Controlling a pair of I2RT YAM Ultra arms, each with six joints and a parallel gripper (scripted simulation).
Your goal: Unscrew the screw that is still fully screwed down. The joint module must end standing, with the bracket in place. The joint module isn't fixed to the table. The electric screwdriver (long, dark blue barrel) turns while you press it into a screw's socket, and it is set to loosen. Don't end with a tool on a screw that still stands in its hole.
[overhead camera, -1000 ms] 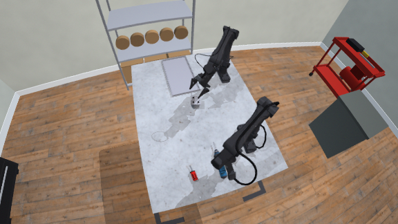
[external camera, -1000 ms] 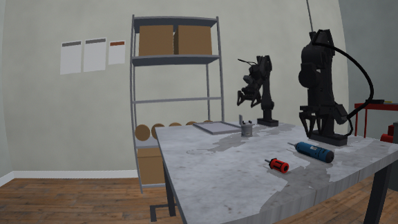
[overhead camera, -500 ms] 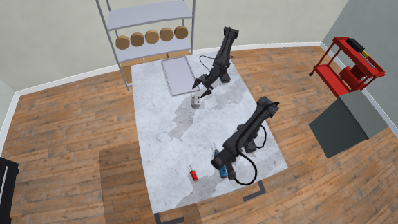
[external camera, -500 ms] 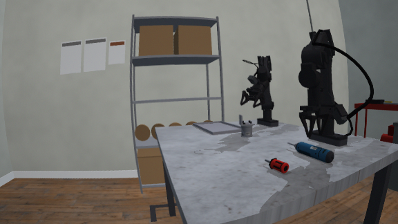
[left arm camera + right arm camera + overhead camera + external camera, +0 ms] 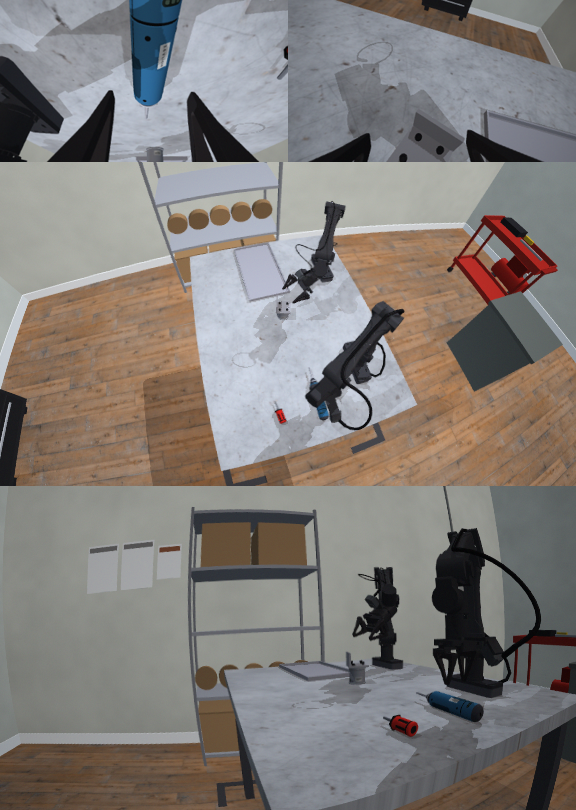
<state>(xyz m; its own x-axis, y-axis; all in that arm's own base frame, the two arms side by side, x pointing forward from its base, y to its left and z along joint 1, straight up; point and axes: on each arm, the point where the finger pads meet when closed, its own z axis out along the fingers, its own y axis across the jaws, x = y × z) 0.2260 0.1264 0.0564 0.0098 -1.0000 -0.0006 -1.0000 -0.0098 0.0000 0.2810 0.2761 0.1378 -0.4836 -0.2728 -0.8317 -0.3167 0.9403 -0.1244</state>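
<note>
Now: right hand 2 cm short of the grey bracket, 1 cm to the left of it and 9 cm above it. The rest, counted from my right hand: screw 4 cm ahead, 1 cm to the left, 10 cm below; then bit 4 cm behind, 32 cm to the left, 14 cm below; then joint module 2 cm ahead, 1 cm to the right, 14 cm below.
</note>
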